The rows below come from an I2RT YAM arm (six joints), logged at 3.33 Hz.
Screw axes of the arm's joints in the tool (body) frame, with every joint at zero. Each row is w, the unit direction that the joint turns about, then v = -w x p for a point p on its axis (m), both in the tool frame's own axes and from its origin. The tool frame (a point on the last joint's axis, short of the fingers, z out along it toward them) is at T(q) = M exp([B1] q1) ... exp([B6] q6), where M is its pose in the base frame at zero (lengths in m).
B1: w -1 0 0 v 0 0.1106 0
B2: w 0 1 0 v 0.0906 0 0.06
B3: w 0 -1 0 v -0.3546 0 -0.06
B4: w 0 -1 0 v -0.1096 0 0
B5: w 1 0 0 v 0 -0.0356 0
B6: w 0 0 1 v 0 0 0
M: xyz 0.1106 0 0.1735 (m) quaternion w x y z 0.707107 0 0.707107 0
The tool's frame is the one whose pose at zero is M.
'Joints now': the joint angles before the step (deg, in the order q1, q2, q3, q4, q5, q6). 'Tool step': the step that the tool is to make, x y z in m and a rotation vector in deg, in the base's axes. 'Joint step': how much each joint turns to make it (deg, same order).
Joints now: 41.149 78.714 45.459 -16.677 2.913 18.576
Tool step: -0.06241 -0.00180 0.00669 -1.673 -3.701 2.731
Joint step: 11.146 -11.953 -6.851 -4.266 8.388 3.927
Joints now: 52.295 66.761 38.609 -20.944 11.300 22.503
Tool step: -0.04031 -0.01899 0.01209 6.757 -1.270 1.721
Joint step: 6.243 -13.267 -5.048 -3.019 1.085 5.306
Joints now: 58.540 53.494 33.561 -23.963 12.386 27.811
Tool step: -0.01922 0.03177 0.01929 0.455 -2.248 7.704
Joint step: 9.388 4.261 5.618 0.100 2.460 -0.167
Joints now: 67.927 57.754 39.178 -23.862 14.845 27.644
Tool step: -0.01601 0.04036 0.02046 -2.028 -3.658 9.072
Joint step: 7.291 7.779 8.396 -0.202 1.440 -4.402
